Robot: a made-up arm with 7 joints.
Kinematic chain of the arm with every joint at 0, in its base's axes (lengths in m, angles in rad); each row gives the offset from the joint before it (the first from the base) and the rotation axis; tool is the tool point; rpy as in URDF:
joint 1: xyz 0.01 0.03 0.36 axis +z
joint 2: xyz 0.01 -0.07 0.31 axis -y
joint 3: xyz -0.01 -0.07 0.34 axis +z
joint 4: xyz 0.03 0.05 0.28 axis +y
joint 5: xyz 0.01 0 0.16 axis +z
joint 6: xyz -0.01 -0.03 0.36 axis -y
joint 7: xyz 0 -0.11 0.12 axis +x
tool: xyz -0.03 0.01 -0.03 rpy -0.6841 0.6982 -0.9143
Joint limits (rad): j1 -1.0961..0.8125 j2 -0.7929..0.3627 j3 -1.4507..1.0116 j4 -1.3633..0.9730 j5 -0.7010..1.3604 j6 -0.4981..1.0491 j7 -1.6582..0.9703
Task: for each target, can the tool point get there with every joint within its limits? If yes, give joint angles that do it. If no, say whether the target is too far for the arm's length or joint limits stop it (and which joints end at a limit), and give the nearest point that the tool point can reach.
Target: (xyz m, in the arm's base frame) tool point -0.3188 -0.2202 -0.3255
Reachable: no: joint limits stop it (at a limit: joint 2, joint 4, joint 5, joint 6, joint 7) | nearest point -0.5495 -0.3957 0.9820 | short by 1.339 m
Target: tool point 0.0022 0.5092 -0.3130
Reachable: no: joint limits stop it (at a limit: joint 1, joint 2, joint 4, joint 5, joint 6, joint 7) | nearest point -0.2072 0.6562 0.9986 | short by 1.336 m
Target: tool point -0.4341 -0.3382 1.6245
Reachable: yes | joints 0.2721 0.0512 0.0793 -0.9060 -0.1969 -0.1820 0.6700
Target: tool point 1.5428 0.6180 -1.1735
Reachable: no: too far | nearest point 1.0055 0.4119 0.7910 | short by 2.047 m
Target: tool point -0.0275 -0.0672 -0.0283
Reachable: no: joint limits stop it (at a limit: joint 1, joint 2, joint 4, joint 5, joint 6, joint 7) | nearest point -0.4720 -0.4549 0.9883 | short by 1.175 m
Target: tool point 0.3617 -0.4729 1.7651
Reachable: yes | joints -0.5683 -0.3206 -0.1393 0.1907 0.8706 0.1766 0.7225
